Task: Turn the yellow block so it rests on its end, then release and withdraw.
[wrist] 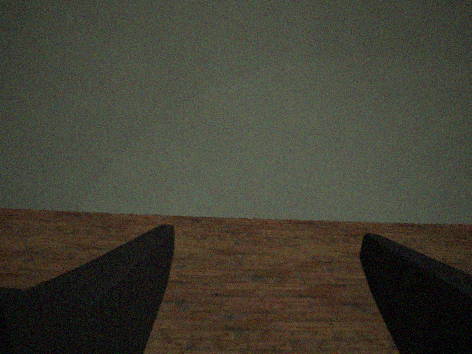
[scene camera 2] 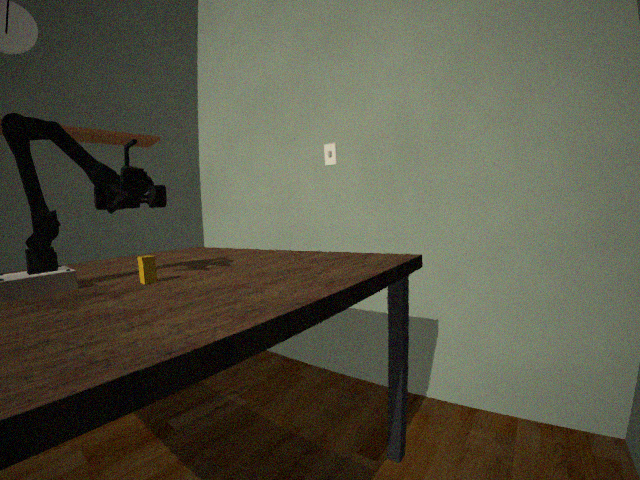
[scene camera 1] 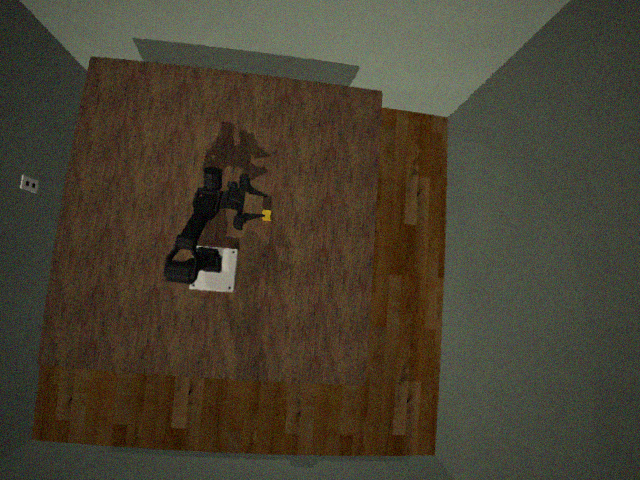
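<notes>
The yellow block (scene camera 1: 266, 219) (scene camera 2: 147, 269) stands upright on its small end on the brown table (scene camera 1: 320, 232) (scene camera 2: 248, 281). In the first scene view one fingertip overlaps part of its top. The block does not show in the wrist view. My gripper (scene camera 1: 266, 206) (scene camera 2: 133, 198) (wrist: 268, 241) is open and empty. In the second scene view it hangs well above the block, with a wide gap between them. Its fingers point roughly level, out over the table.
The arm's white base plate (scene camera 1: 227, 273) (scene camera 2: 51, 284) sits on the table behind the block. An orange-brown shelf (scene camera 2: 103, 136) is on the wall behind the arm. Walls stand beyond the table, and its edge (scene camera 2: 258, 335) runs along the near side.
</notes>
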